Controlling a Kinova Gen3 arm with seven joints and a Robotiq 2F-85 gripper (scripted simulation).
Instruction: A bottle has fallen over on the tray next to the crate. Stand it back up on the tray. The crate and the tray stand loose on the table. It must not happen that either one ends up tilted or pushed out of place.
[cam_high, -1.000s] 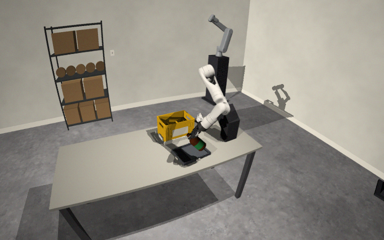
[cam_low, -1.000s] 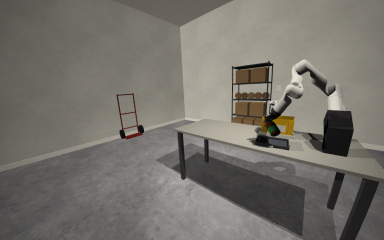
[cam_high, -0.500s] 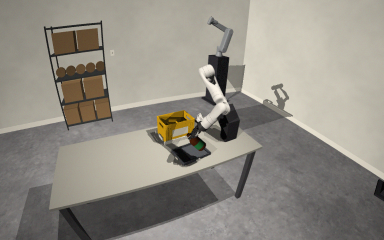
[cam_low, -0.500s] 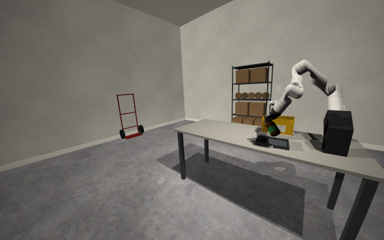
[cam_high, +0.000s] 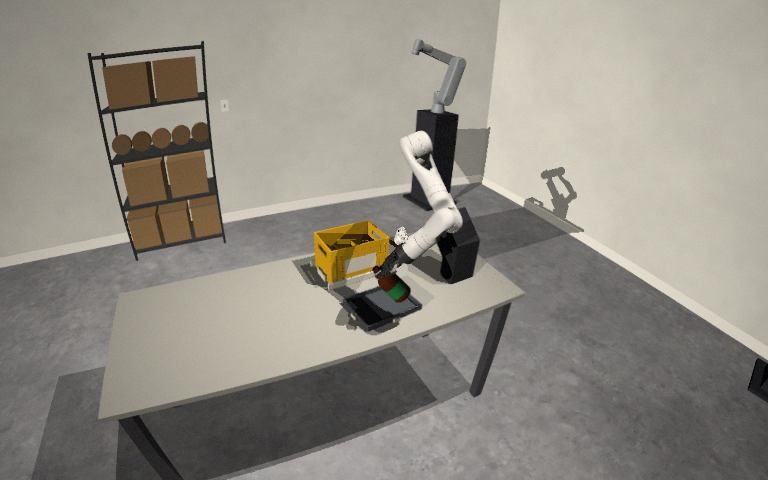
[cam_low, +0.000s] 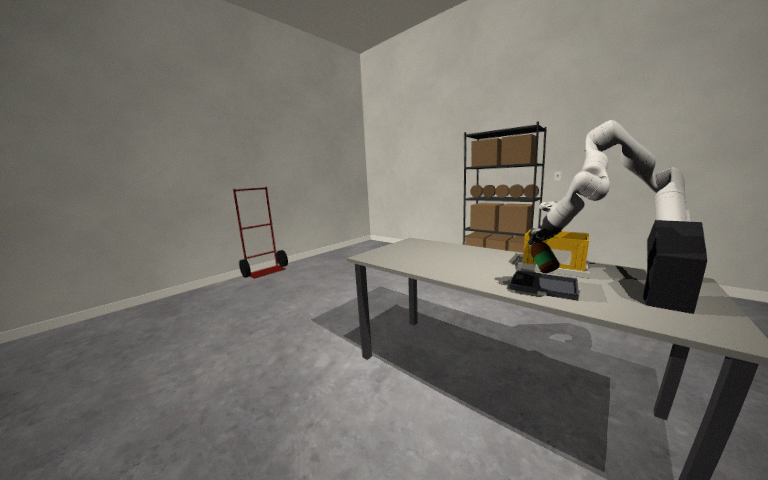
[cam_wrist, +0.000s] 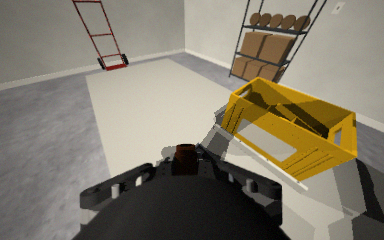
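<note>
Now: hand 3 cm past the bottle, 2 cm to the right of it and 4 cm above it. The rest, counted from my hand: yellow crate 7 cm behind, 33 cm to the right, 12 cm below; tray 4 cm behind, 4 cm to the right, 19 cm below.
</note>
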